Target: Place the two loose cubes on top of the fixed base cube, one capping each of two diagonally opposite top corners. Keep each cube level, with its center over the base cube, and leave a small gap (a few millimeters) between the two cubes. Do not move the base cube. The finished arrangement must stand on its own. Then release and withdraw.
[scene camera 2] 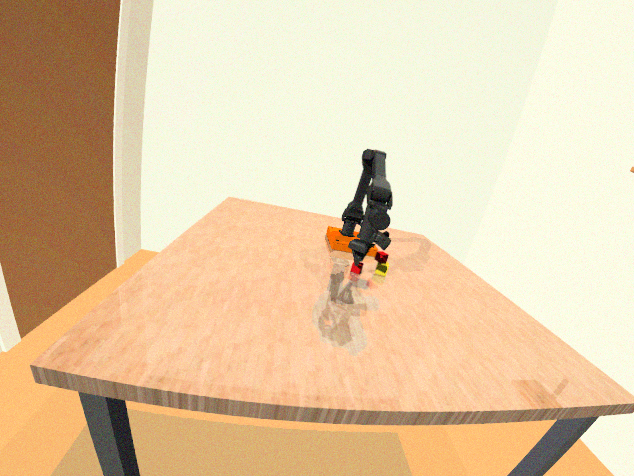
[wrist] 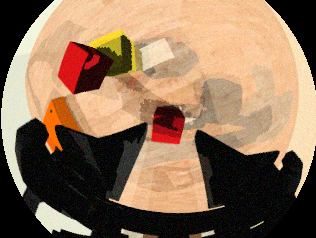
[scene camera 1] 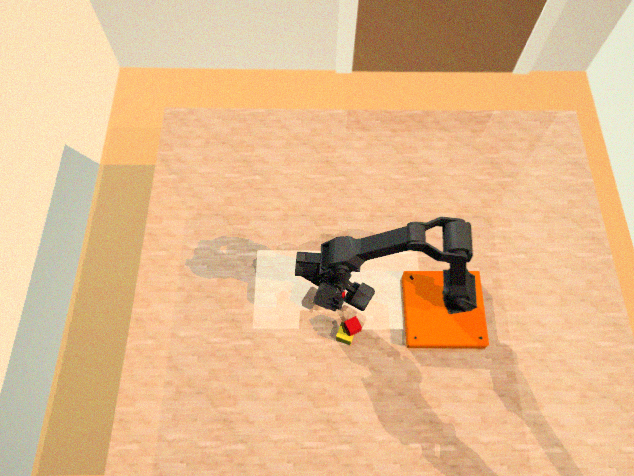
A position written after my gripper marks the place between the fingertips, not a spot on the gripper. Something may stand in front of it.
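Scene camera 1 shows my gripper (scene camera 1: 335,293), open and holding nothing. Scene camera 2 has the gripper (scene camera 2: 358,263) too. In the wrist view I see my gripper (wrist: 172,130), a yellow base cube (wrist: 116,45), a red cube (wrist: 83,68) and another red cube (wrist: 168,124).
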